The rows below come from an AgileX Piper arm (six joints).
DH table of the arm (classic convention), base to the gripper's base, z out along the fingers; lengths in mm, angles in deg. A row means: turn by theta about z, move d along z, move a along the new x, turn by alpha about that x. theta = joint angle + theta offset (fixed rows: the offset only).
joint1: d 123; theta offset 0; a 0; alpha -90
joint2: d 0; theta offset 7.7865; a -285.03; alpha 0
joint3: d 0; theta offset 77.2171; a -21.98; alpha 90
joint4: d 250.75; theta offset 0; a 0; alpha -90
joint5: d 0; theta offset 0; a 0; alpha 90
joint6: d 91; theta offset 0; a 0; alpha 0
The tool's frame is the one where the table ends.
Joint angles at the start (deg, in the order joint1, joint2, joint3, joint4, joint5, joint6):
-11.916, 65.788, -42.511, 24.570, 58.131, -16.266
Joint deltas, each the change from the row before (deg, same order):
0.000, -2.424, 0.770, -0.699, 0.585, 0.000
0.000, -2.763, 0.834, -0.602, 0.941, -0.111
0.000, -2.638, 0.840, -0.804, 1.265, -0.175
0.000, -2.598, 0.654, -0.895, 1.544, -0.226
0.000, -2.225, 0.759, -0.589, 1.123, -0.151
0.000, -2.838, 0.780, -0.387, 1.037, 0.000
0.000, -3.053, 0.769, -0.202, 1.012, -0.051
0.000, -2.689, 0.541, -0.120, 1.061, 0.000
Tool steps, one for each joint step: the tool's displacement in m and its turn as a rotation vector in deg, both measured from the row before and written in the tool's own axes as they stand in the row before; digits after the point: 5 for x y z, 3 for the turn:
0.00717, 0.00177, -0.00568, 0.489, -0.819, -0.944
0.00843, 0.00235, -0.00632, 0.349, -0.760, -1.082
0.00892, 0.00198, -0.00554, 0.449, -0.276, -1.180
0.00878, 0.00206, -0.00572, 0.498, -0.121, -1.292
0.00790, 0.00170, -0.00383, 0.342, -0.150, -0.892
0.00879, 0.00261, -0.00518, 0.286, -0.840, -0.826
0.00905, 0.00304, -0.00543, 0.182, -1.123, -0.861
0.00782, 0.00291, -0.00501, 0.095, -0.968, -0.731

